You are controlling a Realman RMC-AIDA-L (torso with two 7-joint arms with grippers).
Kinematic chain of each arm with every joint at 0, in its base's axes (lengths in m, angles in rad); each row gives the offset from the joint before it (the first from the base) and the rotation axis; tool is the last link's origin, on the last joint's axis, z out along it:
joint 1: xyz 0 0 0.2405 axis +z
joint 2: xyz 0 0 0 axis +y
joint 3: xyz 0 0 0.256 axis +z
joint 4: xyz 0 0 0 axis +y
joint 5: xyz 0 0 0.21 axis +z
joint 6: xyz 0 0 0 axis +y
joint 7: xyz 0 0 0.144 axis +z
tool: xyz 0 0 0
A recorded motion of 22 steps. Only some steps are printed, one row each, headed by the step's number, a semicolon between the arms.
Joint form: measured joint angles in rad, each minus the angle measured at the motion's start. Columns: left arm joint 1, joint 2, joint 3, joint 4, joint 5, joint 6, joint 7; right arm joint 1, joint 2, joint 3, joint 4, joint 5, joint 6, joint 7.
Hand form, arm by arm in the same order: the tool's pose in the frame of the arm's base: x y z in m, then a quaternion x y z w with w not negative. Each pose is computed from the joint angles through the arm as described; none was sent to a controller.
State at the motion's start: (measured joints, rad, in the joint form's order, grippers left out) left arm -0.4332 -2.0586 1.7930 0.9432 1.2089 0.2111 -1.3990; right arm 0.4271 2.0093 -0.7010 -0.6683 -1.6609 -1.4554 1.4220
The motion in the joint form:
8: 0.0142 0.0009 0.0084 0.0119 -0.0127 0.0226 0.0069; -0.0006 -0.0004 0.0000 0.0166 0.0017 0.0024 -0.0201
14: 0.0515 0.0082 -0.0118 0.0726 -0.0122 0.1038 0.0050; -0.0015 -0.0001 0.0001 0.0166 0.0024 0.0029 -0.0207
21: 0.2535 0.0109 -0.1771 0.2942 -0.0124 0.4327 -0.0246; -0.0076 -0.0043 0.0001 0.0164 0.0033 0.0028 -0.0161
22: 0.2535 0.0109 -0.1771 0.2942 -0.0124 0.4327 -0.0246; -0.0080 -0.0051 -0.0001 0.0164 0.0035 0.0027 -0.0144
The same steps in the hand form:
8: -0.2072 0.3966 -0.0551 -0.86522 -0.21099 -0.15523 0.42753; 0.2892 0.3414 0.0572 -0.86636 0.26239 0.33289 0.26410
14: -0.1980 0.3899 -0.0478 -0.87094 -0.20081 -0.18528 0.40842; 0.2895 0.3412 0.0572 -0.86608 0.26264 0.33301 0.26463
21: -0.1919 0.3536 0.0037 -0.86072 -0.19010 -0.29354 0.36994; 0.2922 0.3398 0.0590 -0.86492 0.26633 0.33176 0.26630
22: -0.1919 0.3536 0.0037 -0.86072 -0.19010 -0.29354 0.36994; 0.2924 0.3397 0.0593 -0.86474 0.26704 0.33172 0.26624

